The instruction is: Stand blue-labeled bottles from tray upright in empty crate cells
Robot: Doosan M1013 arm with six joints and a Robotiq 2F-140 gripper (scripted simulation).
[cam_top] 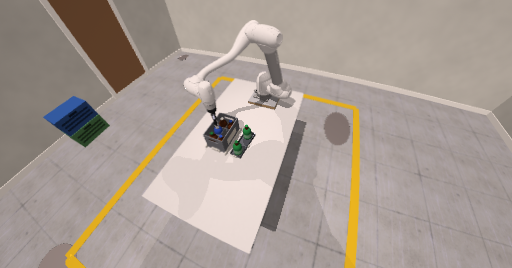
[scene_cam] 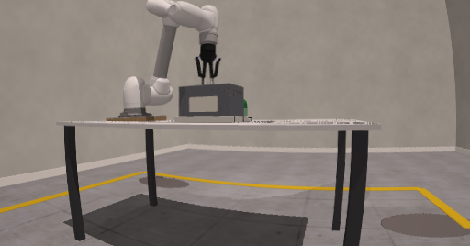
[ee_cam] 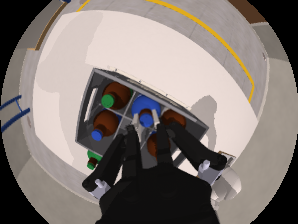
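My hand is 90 mm above the blue-labeled bottle. The rest, counted from my hand: grey crate 100 mm below, 40 mm to the left, 10 mm behind; tray 230 mm to the left, 170 mm below, 50 mm behind; green bottle 240 mm to the left, 100 mm below, 40 mm ahead.
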